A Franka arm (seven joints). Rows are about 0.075 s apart.
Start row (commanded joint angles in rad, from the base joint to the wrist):
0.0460 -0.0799 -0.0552 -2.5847 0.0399 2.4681 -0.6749
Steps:
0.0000 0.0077 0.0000 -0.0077 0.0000 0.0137 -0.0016
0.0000 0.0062 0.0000 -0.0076 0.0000 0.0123 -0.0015
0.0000 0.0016 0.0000 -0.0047 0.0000 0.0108 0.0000
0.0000 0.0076 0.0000 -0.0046 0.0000 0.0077 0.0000
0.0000 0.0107 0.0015 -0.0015 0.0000 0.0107 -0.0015
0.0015 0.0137 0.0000 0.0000 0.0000 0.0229 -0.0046
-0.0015 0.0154 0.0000 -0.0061 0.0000 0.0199 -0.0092
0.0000 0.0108 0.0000 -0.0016 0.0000 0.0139 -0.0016
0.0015 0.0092 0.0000 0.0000 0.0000 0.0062 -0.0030
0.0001 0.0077 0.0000 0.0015 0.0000 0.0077 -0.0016
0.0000 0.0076 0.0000 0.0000 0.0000 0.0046 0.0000
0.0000 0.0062 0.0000 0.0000 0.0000 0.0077 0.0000
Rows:
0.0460 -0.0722 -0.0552 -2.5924 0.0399 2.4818 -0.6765
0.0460 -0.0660 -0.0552 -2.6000 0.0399 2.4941 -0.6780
0.0460 -0.0644 -0.0552 -2.6047 0.0399 2.5049 -0.6780
0.0460 -0.0568 -0.0552 -2.6093 0.0399 2.5126 -0.6780
0.0460 -0.0461 -0.0537 -2.6108 0.0399 2.5233 -0.6795
0.0475 -0.0324 -0.0537 -2.6108 0.0399 2.5462 -0.6841
0.0460 -0.0170 -0.0537 -2.6169 0.0399 2.5661 -0.6933
0.0460 -0.0062 -0.0537 -2.6185 0.0399 2.5800 -0.6949
0.0475 0.0030 -0.0537 -2.6185 0.0399 2.5862 -0.6979
0.0476 0.0107 -0.0537 -2.6170 0.0399 2.5939 -0.6995
0.0476 0.0183 -0.0537 -2.6170 0.0399 2.5985 -0.6995
0.0476 0.0245 -0.0537 -2.6170 0.0399 2.6062 -0.6995

